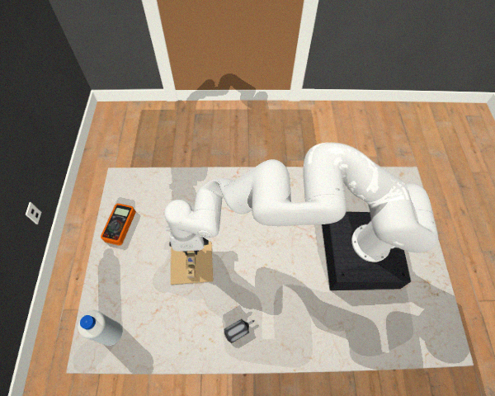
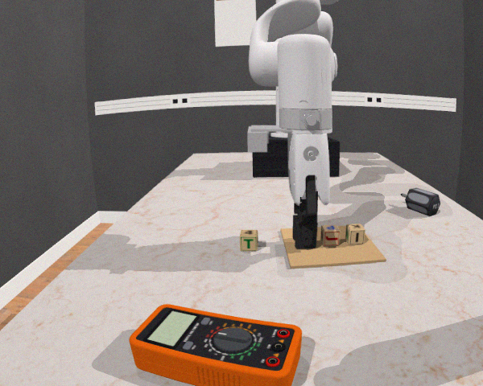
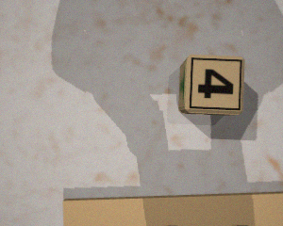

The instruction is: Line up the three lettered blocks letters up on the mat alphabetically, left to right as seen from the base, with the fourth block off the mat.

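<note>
Now: the tan mat 4 cm to the left of my hand and 2 cm below it. Also, from my hand: black plug adapter 17 cm behind, 26 cm to the left; orange multimeter 27 cm ahead, 9 cm to the right, 1 cm below.
</note>
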